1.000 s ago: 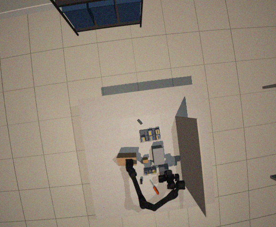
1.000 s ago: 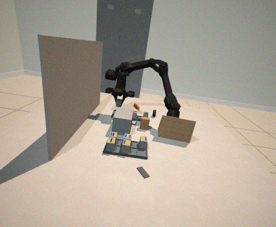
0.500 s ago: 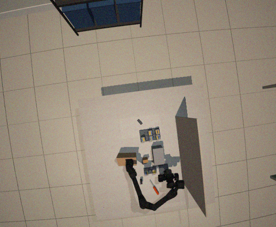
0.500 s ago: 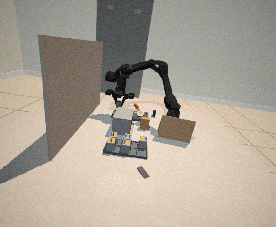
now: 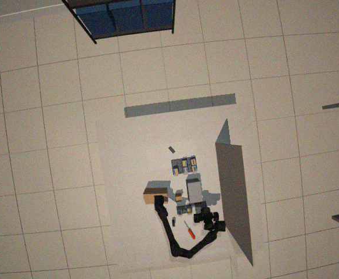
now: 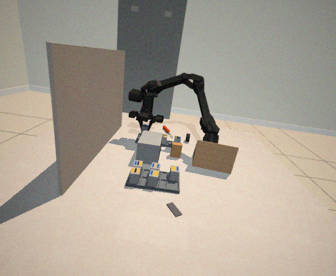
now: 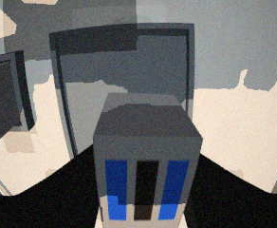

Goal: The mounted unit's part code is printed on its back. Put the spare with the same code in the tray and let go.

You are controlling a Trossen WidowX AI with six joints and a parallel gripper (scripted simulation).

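The grey rimmed tray lies 10 mm behind my gripper tip and 50 mm below it. From my gripper tip the other things lie so: grey spare block: 20 mm above; mounted unit: 60 mm behind, 200 mm to the left; small orange box: 190 mm behind, 140 mm to the left, 20 mm below.
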